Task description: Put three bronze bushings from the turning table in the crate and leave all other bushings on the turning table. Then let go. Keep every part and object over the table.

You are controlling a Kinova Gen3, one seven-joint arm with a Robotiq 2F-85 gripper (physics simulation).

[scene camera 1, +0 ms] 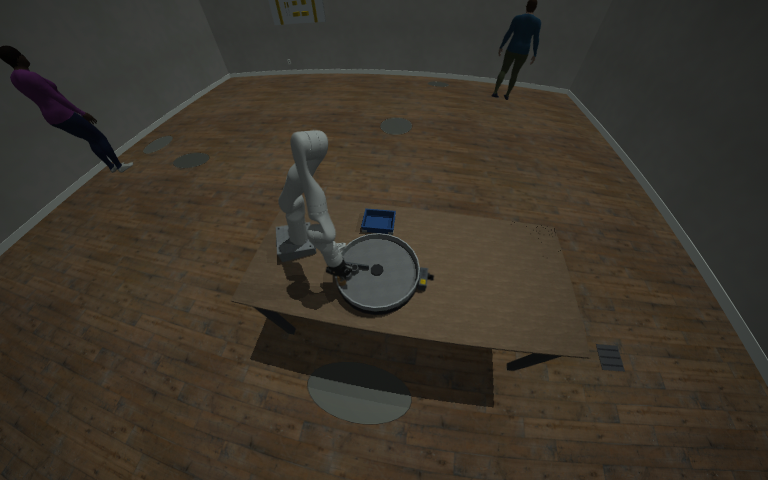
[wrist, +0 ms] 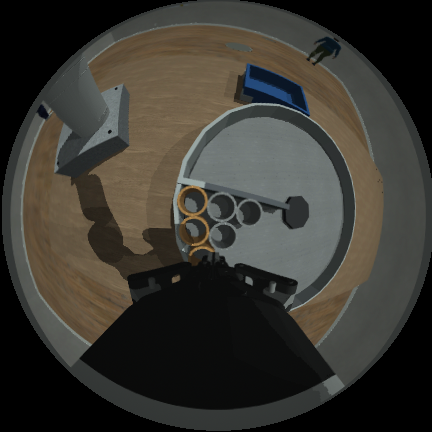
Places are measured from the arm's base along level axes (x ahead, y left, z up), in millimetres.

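Pixels of known places: gripper, fingertip midpoint: (scene camera 1: 344, 278) (wrist: 213, 258); arm's base, origin of the base link: (scene camera 1: 299, 238) (wrist: 92, 120).
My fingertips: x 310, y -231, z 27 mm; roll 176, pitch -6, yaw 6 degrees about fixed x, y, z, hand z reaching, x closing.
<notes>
Ahead of a thing's pixels: the offset from my fingertips to its top centre.
The turning table @[dx +149, dy +83, dz -30 mm] (scene camera 1: 390, 288) (wrist: 280, 150) is a round grey tray with a raised rim. In the wrist view, three bronze bushings stand in a row along its left rim: one (wrist: 192, 201) by the bar, one (wrist: 193, 231) in the middle, and one (wrist: 198, 251) partly hidden by my fingertips. Three grey bushings (wrist: 222, 206) (wrist: 249, 212) (wrist: 222, 236) stand just right of the first two. My gripper (scene camera 1: 343, 275) (wrist: 213, 258) is shut and empty, its tips at the right side of the third bronze bushing. The blue crate @[dx +117, dy +430, dz -40 mm] (scene camera 1: 378, 221) (wrist: 275, 92) lies beyond the turning table; no bushing shows in it.
A straight grey bar (scene camera 1: 360, 267) (wrist: 245, 193) runs from the rim to the dark hub @[dx +149, dy +83, dz -30 mm] (scene camera 1: 376, 270) (wrist: 296, 212), beside the bushings. A small box @[dx +382, dy +67, dz -32 mm] (scene camera 1: 423, 278) with a yellow mark sits at the right rim. The arm's base (wrist: 95, 135) stands left of the turning table.
</notes>
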